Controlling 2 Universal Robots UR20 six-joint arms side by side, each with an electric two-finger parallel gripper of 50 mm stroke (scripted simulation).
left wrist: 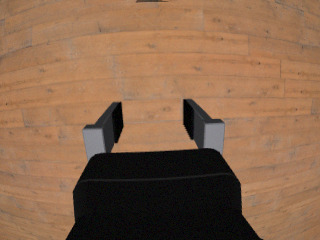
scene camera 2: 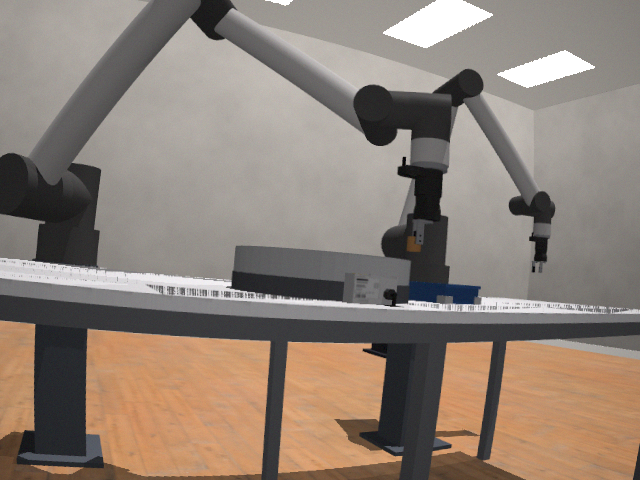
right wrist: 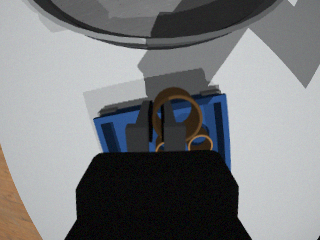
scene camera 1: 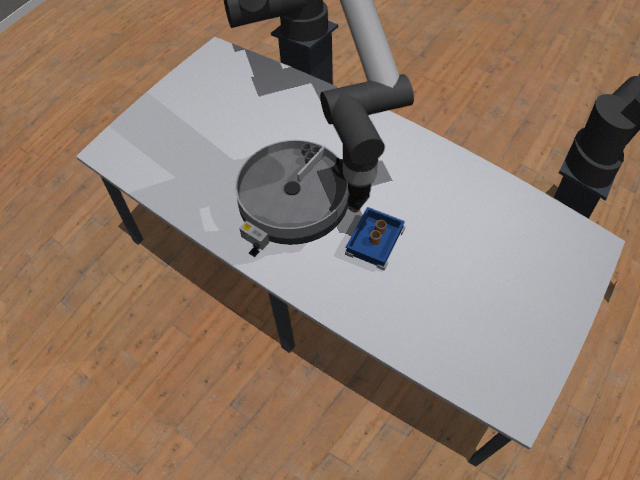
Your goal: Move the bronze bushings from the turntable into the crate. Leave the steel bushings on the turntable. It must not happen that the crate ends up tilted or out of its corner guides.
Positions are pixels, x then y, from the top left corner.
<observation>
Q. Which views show the blue crate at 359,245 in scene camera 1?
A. Scene camera 2, the right wrist view and scene camera 1 only.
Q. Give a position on a blue crate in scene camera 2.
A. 420,291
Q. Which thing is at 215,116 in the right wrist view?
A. A blue crate.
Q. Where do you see a bronze bushing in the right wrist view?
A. At 193,123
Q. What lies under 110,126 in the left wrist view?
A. My left gripper.
</observation>
